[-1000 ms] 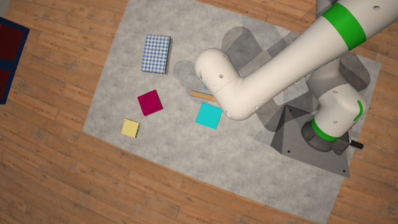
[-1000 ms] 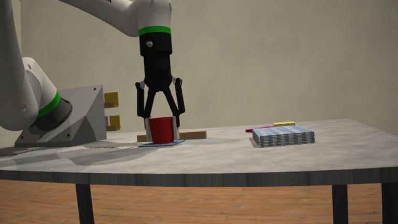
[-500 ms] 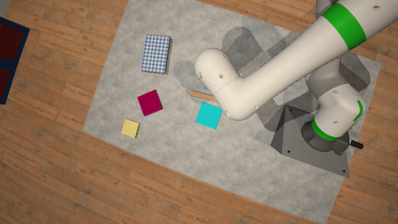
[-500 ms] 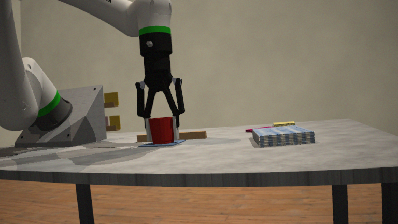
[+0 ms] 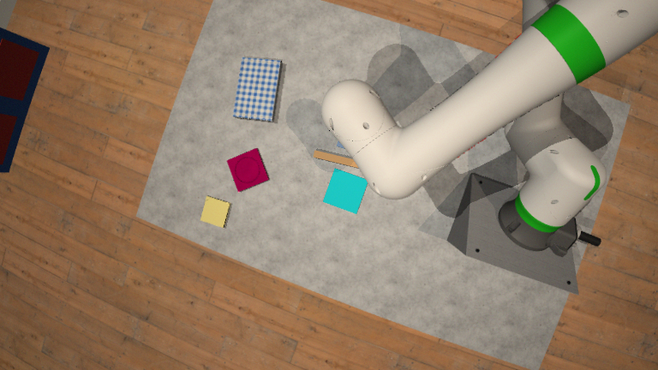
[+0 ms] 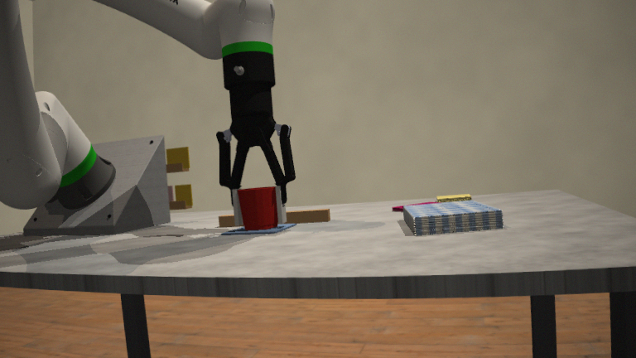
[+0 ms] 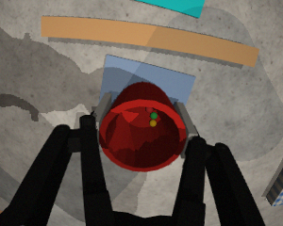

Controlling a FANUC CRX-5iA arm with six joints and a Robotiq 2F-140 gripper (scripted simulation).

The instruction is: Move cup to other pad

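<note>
Now: hand 2 cm above the red cup. Round my hand: light blue pad (5 cm below); then wooden rail (8 cm to the left, 4 cm below, 1 cm behind); then cyan pad (16 cm to the left, 5 cm below, 2 cm behind).
</note>
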